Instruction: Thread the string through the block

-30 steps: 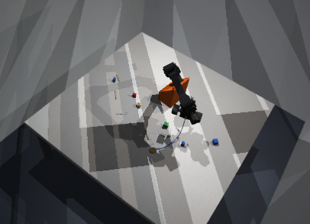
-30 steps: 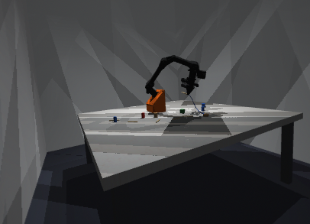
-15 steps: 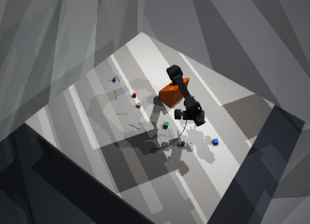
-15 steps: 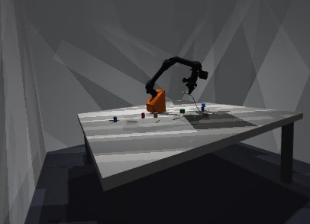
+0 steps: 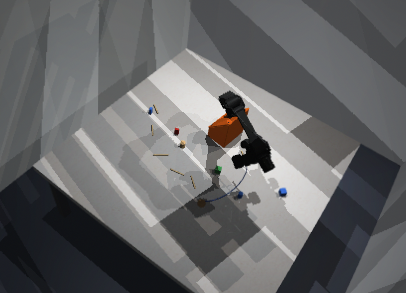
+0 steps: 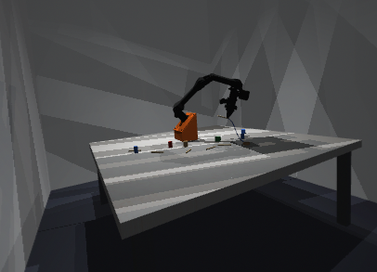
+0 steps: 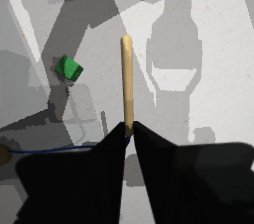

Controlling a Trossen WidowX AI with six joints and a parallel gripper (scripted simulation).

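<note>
Right now my gripper tip is 12 cm above the blue cylinder, 9 cm short of it and 6 cm to the right of it. Round my gripper tip: thin wooden stick 1 cm to the right, 1 cm behind, 1 cm above; then blue cube 21 cm to the left, 12 cm below, 9 cm behind; then green block 13 cm below, 12 cm to the right, 5 cm ahead.
</note>
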